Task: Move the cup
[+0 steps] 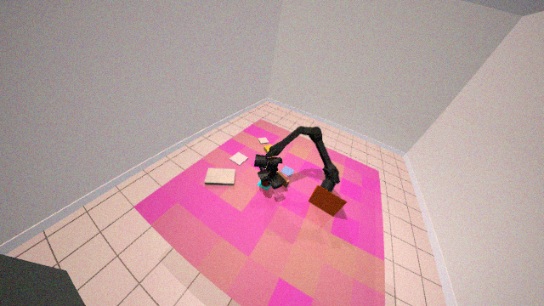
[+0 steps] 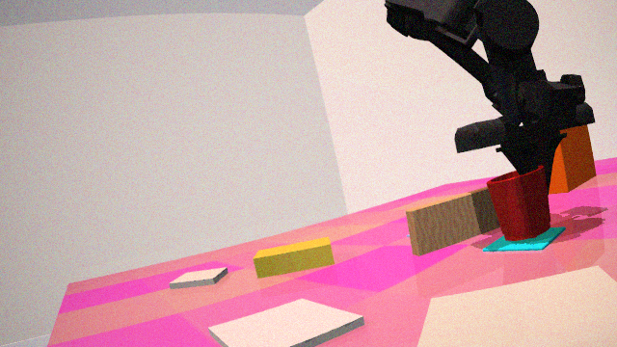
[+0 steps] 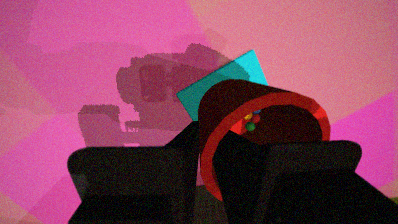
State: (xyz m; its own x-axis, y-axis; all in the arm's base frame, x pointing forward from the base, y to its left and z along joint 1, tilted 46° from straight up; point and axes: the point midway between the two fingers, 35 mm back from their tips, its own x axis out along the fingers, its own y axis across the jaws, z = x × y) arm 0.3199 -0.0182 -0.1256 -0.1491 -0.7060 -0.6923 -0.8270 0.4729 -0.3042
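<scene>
Now: the red cup 30 mm ahead of my gripper tip and 20 mm to the right of it. From my gripper tip the other things lie so: long wooden block: 20 mm behind, 110 mm to the right, 20 mm below; cyan pad: 30 mm ahead, 20 mm to the right, 50 mm below; pale blue pad: 60 mm behind, 210 mm to the right, 50 mm below.
</scene>
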